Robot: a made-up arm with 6 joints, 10 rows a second.
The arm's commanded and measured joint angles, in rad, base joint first. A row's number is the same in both.
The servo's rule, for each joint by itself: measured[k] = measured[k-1] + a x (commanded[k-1-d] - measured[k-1]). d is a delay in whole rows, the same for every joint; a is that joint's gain. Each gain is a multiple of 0.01, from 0.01 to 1. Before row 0 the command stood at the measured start. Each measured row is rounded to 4 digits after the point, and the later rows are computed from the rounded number. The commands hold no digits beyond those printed.
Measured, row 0: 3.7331, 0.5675, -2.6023, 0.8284, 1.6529, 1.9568
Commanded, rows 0 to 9: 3.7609, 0.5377, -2.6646, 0.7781, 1.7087, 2.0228; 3.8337, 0.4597, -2.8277, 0.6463, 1.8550, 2.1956; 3.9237, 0.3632, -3.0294, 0.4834, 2.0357, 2.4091; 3.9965, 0.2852, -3.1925, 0.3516, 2.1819, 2.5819; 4.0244, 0.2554, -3.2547, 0.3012, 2.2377, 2.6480; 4.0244, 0.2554, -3.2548, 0.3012, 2.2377, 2.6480; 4.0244, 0.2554, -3.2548, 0.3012, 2.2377, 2.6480; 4.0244, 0.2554, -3.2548, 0.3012, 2.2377, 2.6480; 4.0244, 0.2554, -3.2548, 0.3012, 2.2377, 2.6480; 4.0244, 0.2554, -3.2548, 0.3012, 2.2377, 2.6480
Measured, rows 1 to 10: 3.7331, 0.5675, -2.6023, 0.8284, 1.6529, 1.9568; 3.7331, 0.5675, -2.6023, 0.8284, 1.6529, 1.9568; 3.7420, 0.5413, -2.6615, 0.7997, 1.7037, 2.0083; 3.7713, 0.4695, -2.8194, 0.7123, 1.8414, 2.1544; 3.8201, 0.3760, -3.0189, 0.5818, 2.0182, 2.3531; 3.8765, 0.2961, -3.1838, 0.4506, 2.1672, 2.5316; 3.9238, 0.2603, -3.2512, 0.3654, 2.2314, 2.6224; 3.9560, 0.2560, -3.2546, 0.3288, 2.2371, 2.6424; 3.9779, 0.2555, -3.2548, 0.3131, 2.2376, 2.6468; 3.9928, 0.2554, -3.2548, 0.3063, 2.2377, 2.6477
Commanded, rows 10 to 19: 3.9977, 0.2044, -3.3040, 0.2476, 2.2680, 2.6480; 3.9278, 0.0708, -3.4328, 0.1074, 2.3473, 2.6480; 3.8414, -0.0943, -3.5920, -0.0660, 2.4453, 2.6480; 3.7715, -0.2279, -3.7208, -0.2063, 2.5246, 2.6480; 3.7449, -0.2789, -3.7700, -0.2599, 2.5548, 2.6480; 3.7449, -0.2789, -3.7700, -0.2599, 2.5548, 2.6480; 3.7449, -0.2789, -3.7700, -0.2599, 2.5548, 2.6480; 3.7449, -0.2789, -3.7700, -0.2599, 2.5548, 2.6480; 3.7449, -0.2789, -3.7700, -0.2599, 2.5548, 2.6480; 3.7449, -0.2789, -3.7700, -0.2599, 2.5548, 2.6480
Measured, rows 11 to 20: 4.0029, 0.2554, -3.2548, 0.3034, 2.2377, 2.6479; 4.0098, 0.2554, -3.2548, 0.3021, 2.2377, 2.6480; 4.0059, 0.2105, -3.3015, 0.2710, 2.2653, 2.6480; 3.9809, 0.0876, -3.4262, 0.1777, 2.3399, 2.6480; 3.9363, -0.0725, -3.5837, 0.0388, 2.4358, 2.6480; 3.8836, -0.2093, -3.7139, -0.1009, 2.5166, 2.6480; 3.8392, -0.2705, -3.7672, -0.1915, 2.5514, 2.6480; 3.8090, -0.2779, -3.7699, -0.2305, 2.5545, 2.6480; 3.7885, -0.2788, -3.7700, -0.2473, 2.5548, 2.6480; 3.7745, -0.2789, -3.7700, -0.2545, 2.5548, 2.6480
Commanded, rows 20 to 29: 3.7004, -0.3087, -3.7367, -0.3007, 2.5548, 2.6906; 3.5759, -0.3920, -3.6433, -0.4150, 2.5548, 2.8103; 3.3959, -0.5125, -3.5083, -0.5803, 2.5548, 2.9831; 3.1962, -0.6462, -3.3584, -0.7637, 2.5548, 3.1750; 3.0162, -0.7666, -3.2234, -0.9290, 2.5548, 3.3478; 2.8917, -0.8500, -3.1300, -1.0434, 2.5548, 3.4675; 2.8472, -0.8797, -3.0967, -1.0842, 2.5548, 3.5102; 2.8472, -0.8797, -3.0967, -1.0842, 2.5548, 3.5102; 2.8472, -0.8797, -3.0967, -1.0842, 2.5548, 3.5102; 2.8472, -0.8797, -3.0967, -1.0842, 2.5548, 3.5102
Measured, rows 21 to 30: 3.7650, -0.2789, -3.7700, -0.2576, 2.5548, 2.6480; 3.7586, -0.2789, -3.7700, -0.2589, 2.5548, 2.6480; 3.7400, -0.3051, -3.7384, -0.2827, 2.5548, 2.6812; 3.6875, -0.3816, -3.6481, -0.3581, 2.5548, 2.7819; 3.5942, -0.4968, -3.5153, -0.4848, 2.5548, 2.9388; 3.4668, -0.6283, -3.3662, -0.6438, 2.5548, 3.1230; 3.3226, -0.7500, -3.2305, -0.8064, 2.5548, 3.2983; 3.1847, -0.8380, -3.1350, -0.9415, 2.5548, 3.4303; 3.0767, -0.8747, -3.0986, -1.0228, 2.5548, 3.4926; 3.0033, -0.8791, -3.0968, -1.0578, 2.5548, 3.5063
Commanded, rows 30 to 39: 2.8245, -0.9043, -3.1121, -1.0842, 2.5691, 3.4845; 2.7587, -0.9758, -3.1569, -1.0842, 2.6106, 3.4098; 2.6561, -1.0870, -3.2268, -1.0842, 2.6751, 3.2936; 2.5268, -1.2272, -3.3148, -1.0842, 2.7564, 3.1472; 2.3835, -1.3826, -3.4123, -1.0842, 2.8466, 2.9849; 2.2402, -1.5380, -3.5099, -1.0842, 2.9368, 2.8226; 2.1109, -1.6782, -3.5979, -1.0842, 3.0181, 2.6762; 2.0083, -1.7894, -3.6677, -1.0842, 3.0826, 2.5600; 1.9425, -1.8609, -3.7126, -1.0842, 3.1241, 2.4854; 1.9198, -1.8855, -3.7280, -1.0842, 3.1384, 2.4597
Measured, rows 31 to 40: 2.9533, -0.8796, -3.0967, -1.0728, 2.5548, 3.5093; 2.9193, -0.8797, -3.0967, -1.0793, 2.5548, 3.5100; 2.8890, -0.9013, -3.1113, -1.0821, 2.5678, 3.4901; 2.8473, -0.9669, -3.1546, -1.0833, 2.6067, 3.4275; 2.7861, -1.0726, -3.2232, -1.0838, 2.6689, 3.3231; 2.7031, -1.2086, -3.3102, -1.0840, 2.7485, 3.1859; 2.6008, -1.3617, -3.4072, -1.0841, 2.8378, 3.0291; 2.4854, -1.5168, -3.5048, -1.0842, 2.9279, 2.8680; 2.3656, -1.6588, -3.5932, -1.0842, 3.0100, 2.7184; 2.2513, -1.7737, -3.6640, -1.0842, 3.0761, 2.5948
